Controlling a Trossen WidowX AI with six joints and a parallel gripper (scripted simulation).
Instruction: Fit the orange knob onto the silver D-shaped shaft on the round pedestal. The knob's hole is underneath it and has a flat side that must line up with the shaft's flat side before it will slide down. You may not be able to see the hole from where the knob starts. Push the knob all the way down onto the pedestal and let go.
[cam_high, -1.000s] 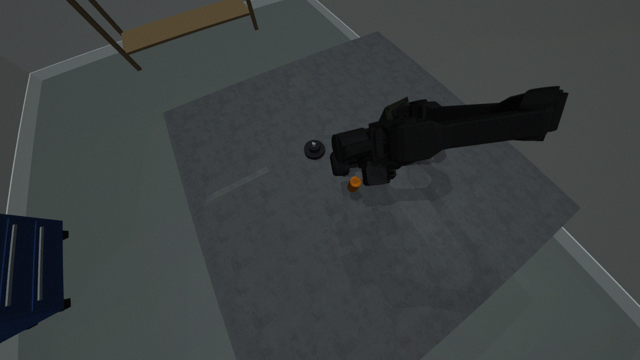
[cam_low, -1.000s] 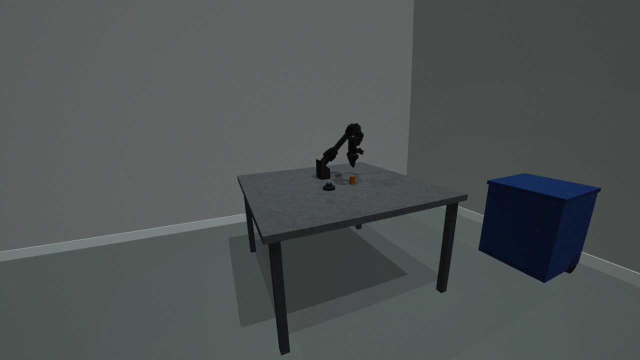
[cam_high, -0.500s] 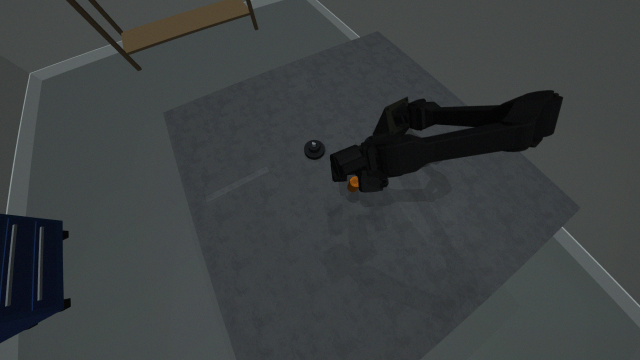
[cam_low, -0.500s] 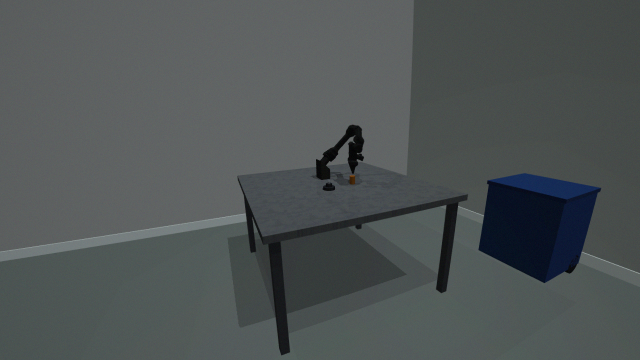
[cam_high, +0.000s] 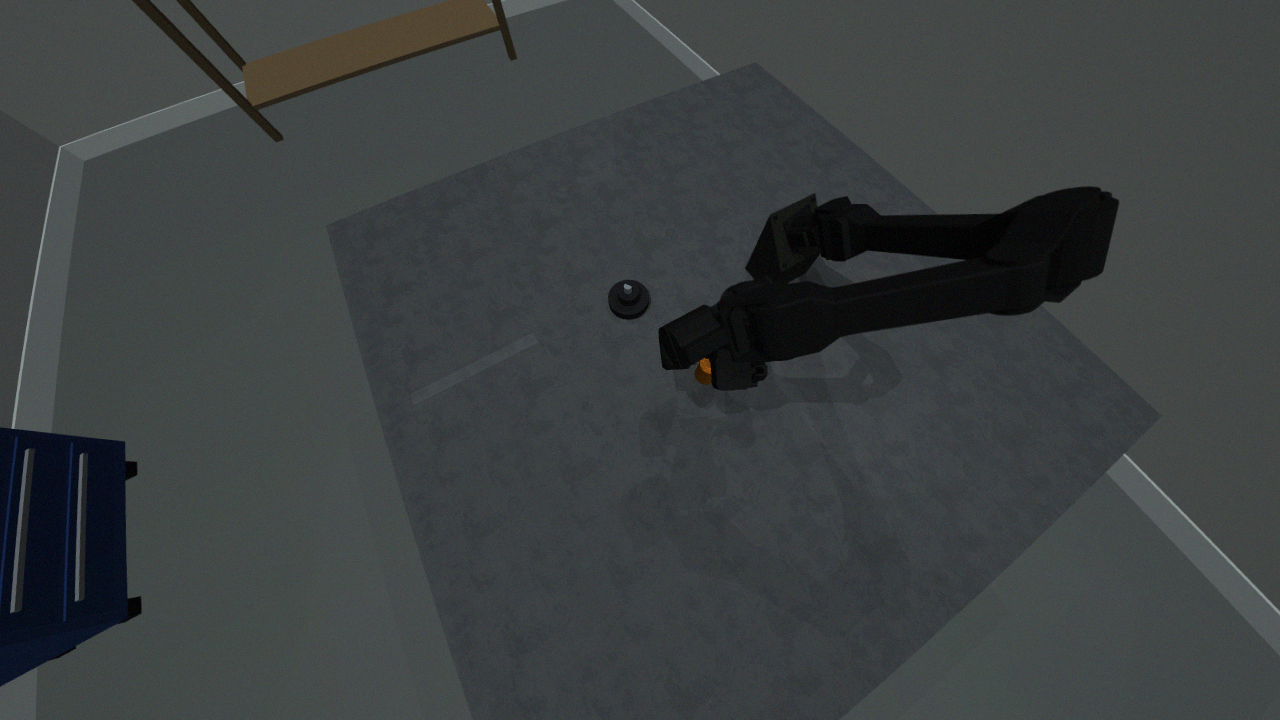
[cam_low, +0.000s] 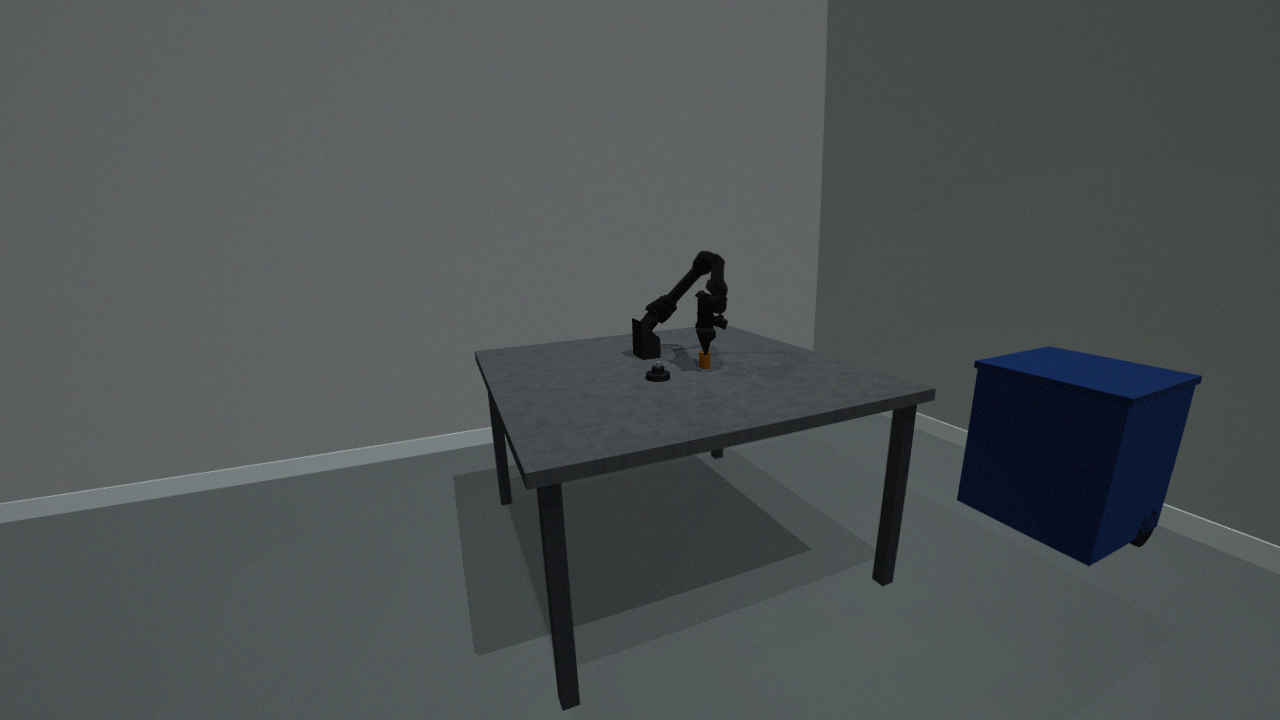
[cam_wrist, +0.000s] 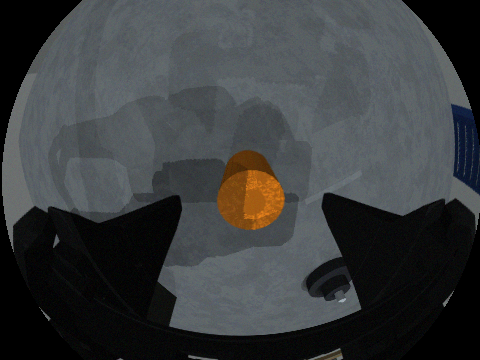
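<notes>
My gripper tip is now 2 cm above the orange knob. From my gripper tip the other things lie so: pedestal (2 cm ahead, 22 cm to the right, 3 cm below).
</notes>
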